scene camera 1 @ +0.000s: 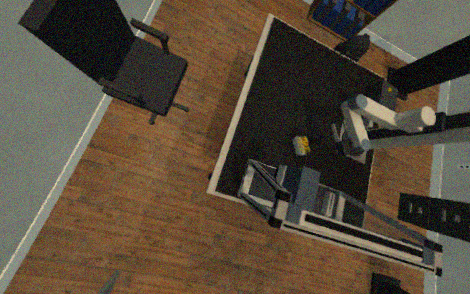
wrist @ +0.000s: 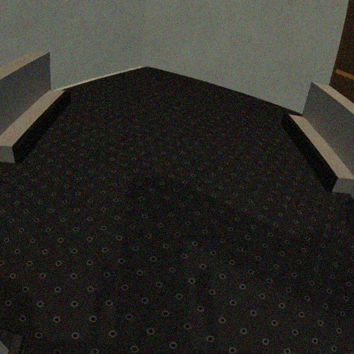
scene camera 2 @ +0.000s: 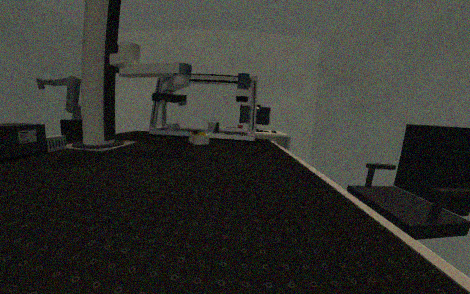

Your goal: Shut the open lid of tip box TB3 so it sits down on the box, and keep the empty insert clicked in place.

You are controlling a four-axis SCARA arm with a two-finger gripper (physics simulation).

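Frame: origin at the arm's base, x up, y left, z back, level; millimetres.
Where they show: gripper, fingertip midpoint: (scene camera 1: 339, 122) (scene camera 2: 174, 102); arm's base, origin of the base link: (scene camera 2: 99, 146).
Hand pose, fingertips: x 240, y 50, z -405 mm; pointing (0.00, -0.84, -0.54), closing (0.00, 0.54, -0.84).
Note:
Each offset is from my fingertips to the top centre of the thing. "pt": to the spot under its first point.
A small light box with yellow in its top (scene camera 1: 302, 145) (scene camera 2: 199, 139), apparently TB3, stands on the dark perforated deck beside the gantry machine. It is too small and grainy to read its label, its lid's angle or how the insert sits. My gripper (scene camera 2: 171, 99) (wrist: 180, 84) hangs above the deck, to the column side of the box, apart from it. In the wrist view its two pale fingers stand at the left and right edges, drawn in as far as they go with a wide gap and nothing between them. The box does not show in the wrist view.
The gantry machine @[pt dx +281, dy +586, dz -136 mm] (scene camera 1: 350, 229) (scene camera 2: 215, 79) stands close beside the box. The arm's column (scene camera 2: 94, 75) rises from the deck. A dark case @[pt dx -164, dy -384, dz +439 mm] (scene camera 2: 22, 140) lies beyond the column. An office chair (scene camera 1: 150, 75) (scene camera 2: 410, 205) stands off the deck's pale edge (scene camera 1: 243, 107) (scene camera 2: 360, 202).

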